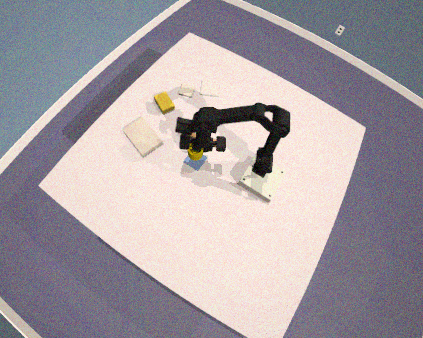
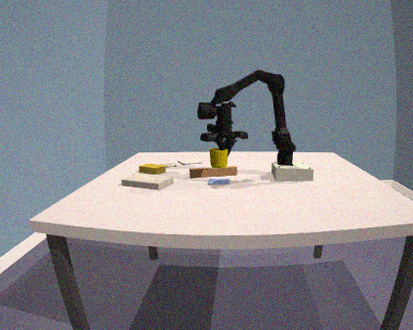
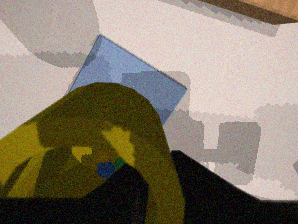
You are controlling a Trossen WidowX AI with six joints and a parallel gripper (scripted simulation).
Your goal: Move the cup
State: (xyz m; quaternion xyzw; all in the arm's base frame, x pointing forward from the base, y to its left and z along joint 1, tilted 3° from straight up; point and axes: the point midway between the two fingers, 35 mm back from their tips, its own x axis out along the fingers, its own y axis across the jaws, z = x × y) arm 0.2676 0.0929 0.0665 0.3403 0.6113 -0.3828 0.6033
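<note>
My gripper tip is now 20 mm short of the blue pad, 10 mm to the right of it and 100 mm above it. Also, from my gripper tip: cup 20 mm ahead, 10 mm to the left; blue marble 20 mm ahead, 30 mm to the left, 20 mm below; green marble 10 mm ahead, 20 mm to the left, 20 mm below.
</note>
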